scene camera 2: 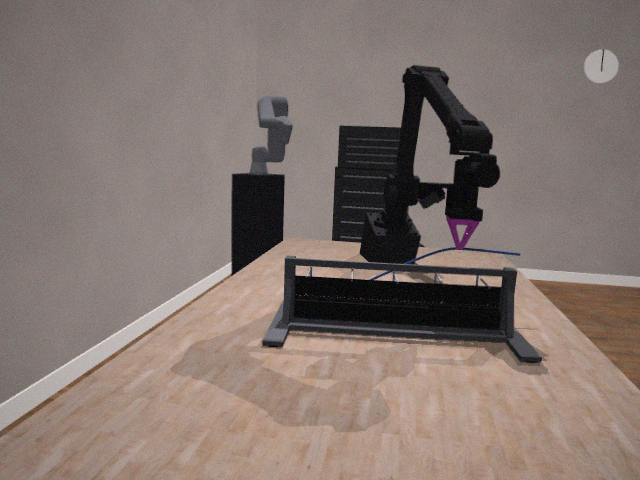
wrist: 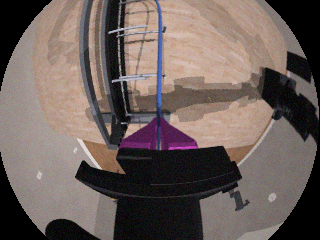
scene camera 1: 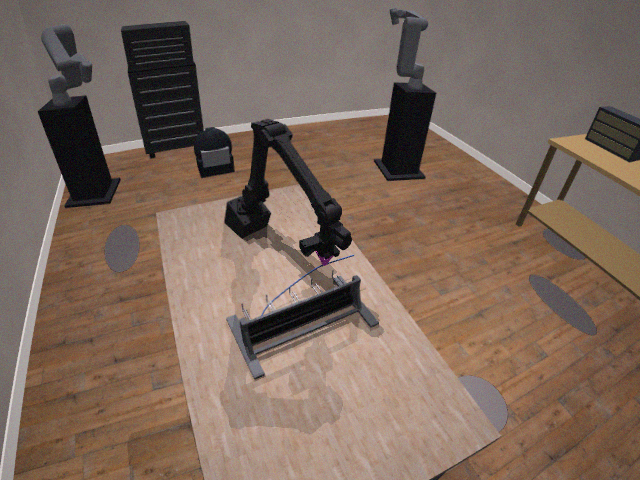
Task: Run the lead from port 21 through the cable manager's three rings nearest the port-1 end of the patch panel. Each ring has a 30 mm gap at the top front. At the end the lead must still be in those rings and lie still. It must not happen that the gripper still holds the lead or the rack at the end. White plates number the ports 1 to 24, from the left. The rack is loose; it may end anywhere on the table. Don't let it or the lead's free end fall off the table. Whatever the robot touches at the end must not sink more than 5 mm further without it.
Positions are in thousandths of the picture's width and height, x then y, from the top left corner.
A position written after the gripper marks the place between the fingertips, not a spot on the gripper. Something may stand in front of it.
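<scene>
The gripper (scene camera 2: 718, 520) shares its view with a rack (scene camera 2: 776, 659). The wrist view, too, shows the gripper (wrist: 495, 502), while scene camera 1 gives another sight of the rack (scene camera 1: 446, 666).
</scene>
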